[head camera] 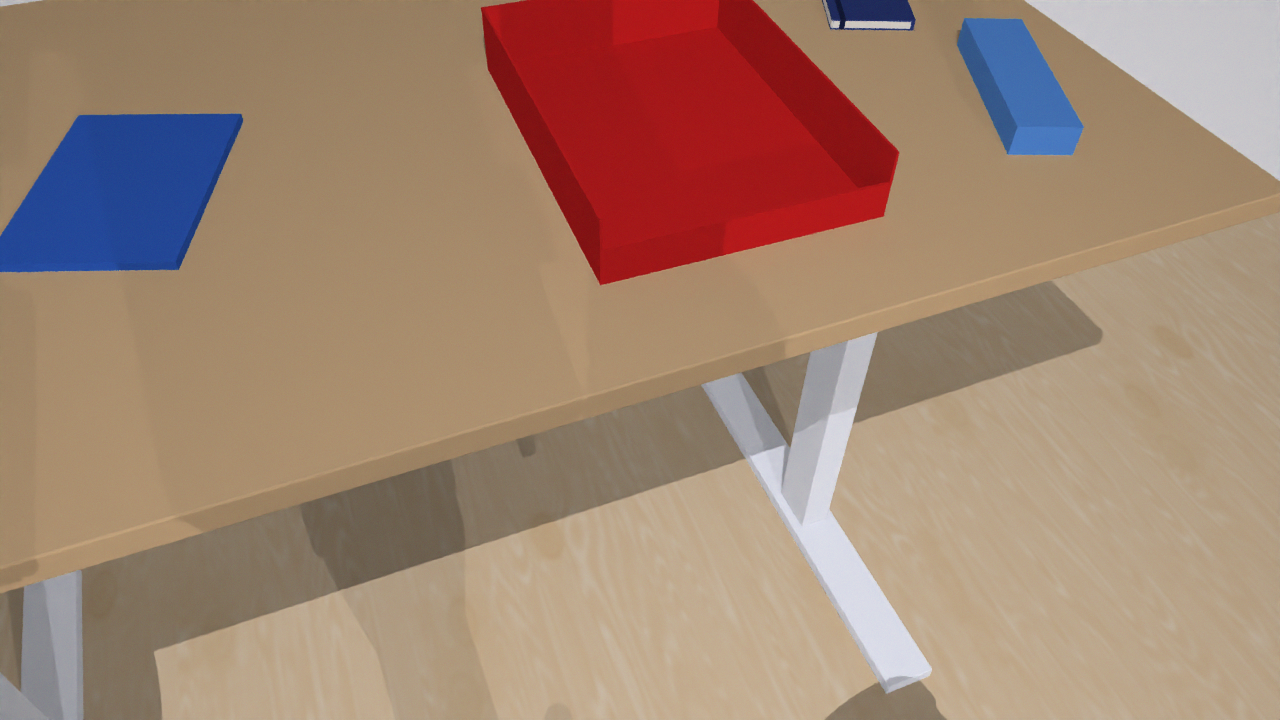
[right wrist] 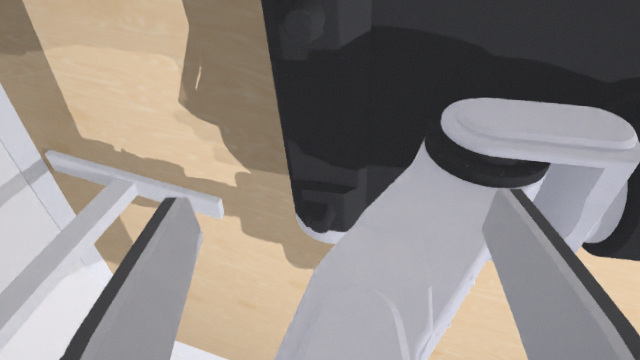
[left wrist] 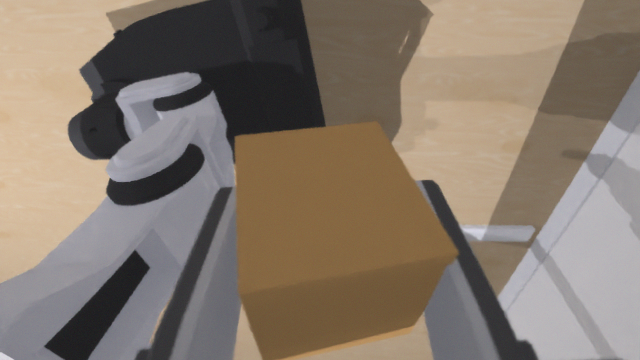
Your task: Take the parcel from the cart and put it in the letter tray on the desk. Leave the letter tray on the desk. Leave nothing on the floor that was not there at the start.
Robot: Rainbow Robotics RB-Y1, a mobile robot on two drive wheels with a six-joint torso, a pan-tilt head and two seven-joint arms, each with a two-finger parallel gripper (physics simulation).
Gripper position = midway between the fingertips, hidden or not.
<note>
In view: my left gripper [left wrist: 327,202], my right gripper [right wrist: 341,213], a brown cardboard parcel [left wrist: 336,245], a red letter tray [head camera: 666,140], a light blue box [head camera: 1032,115], a flat blue folder [head camera: 121,192] and a wooden desk [head camera: 382,280].
The wooden desk shows as well in the left wrist view [left wrist: 515,233]. The head camera view does not show the brown cardboard parcel: it is out of frame. The right wrist view misses the brown cardboard parcel: it is out of frame.
</note>
